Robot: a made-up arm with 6 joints.
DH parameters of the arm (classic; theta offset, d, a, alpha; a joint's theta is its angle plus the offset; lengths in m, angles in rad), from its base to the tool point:
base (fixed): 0 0.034 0 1.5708
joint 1: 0 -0.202 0.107 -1.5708
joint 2: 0 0.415 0.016 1.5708
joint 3: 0 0.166 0.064 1.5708
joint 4: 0 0.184 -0.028 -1.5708
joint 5: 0 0.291 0.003 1.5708
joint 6: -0.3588 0 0.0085 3.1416
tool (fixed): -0.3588 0.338 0 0
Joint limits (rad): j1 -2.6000..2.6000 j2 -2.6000..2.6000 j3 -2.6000..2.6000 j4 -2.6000..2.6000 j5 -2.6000..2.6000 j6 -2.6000..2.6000
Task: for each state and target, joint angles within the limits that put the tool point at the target. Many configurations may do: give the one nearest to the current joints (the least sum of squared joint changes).
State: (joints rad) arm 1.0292 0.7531 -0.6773 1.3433 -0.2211 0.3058
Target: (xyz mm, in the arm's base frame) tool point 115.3 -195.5 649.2
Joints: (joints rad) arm 0.3622 0.7159 -0.3592 1.2343 -0.6759 0.2941
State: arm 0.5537 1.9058 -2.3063 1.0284 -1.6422 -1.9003
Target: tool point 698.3 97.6 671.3
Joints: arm -0.0050 1.7391 -2.3616 0.9556 -1.9709 -1.9019
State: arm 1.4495 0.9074 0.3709 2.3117 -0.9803 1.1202
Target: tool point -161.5 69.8 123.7
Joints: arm 1.1432 0.7681 1.0379 2.6000 -0.8476 1.1210
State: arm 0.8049 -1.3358 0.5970 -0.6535 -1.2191 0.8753
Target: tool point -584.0 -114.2 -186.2
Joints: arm 1.2763 -1.8531 0.3838 -0.2477 -1.2411 0.8785
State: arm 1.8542 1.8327 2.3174 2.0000 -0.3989 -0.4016
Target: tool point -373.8 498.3 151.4
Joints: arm 2.2099 1.8786 2.6000 1.8537 -0.7626 -0.3978
